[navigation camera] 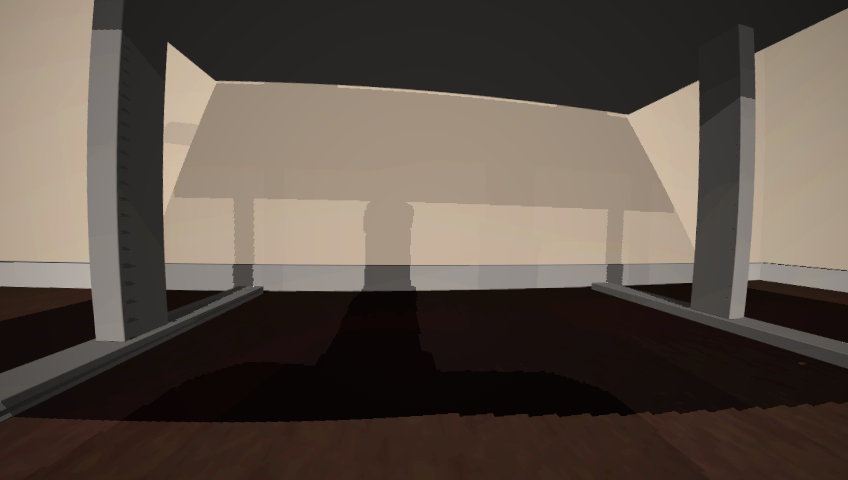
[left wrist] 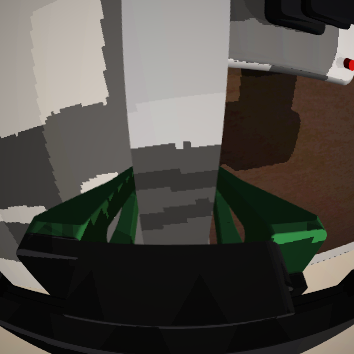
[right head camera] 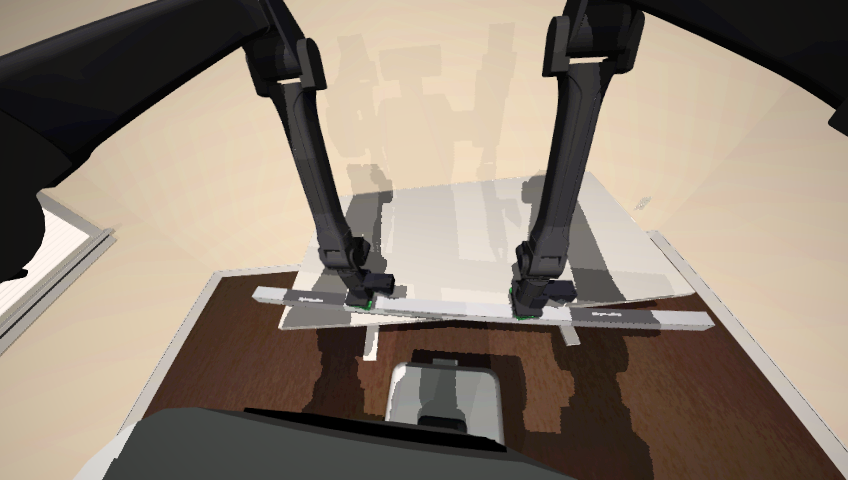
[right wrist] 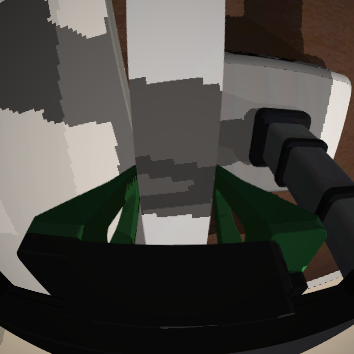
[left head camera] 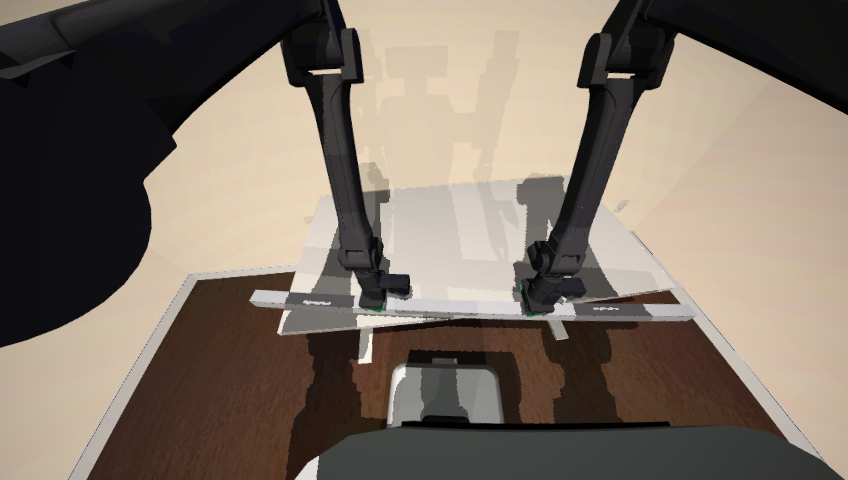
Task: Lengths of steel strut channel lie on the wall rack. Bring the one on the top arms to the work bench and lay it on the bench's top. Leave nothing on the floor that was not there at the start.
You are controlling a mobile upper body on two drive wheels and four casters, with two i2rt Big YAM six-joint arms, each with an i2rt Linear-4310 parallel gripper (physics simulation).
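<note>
The long pale steel strut channel lies crosswise under both grippers. My left gripper is shut on it left of its middle. My right gripper is shut on it right of its middle. The white work bench lies beneath, turned slightly against the strut. The strut's left part lies over the near edge area; its right part reaches past that edge. Any gap between strut and bench top cannot be told. The wall rack does not show.
The bench's underside spans the navigation view, between a left leg and right leg. Two bench feet reach toward my base. A wall stands behind the bench. A blind-covered window shows at left.
</note>
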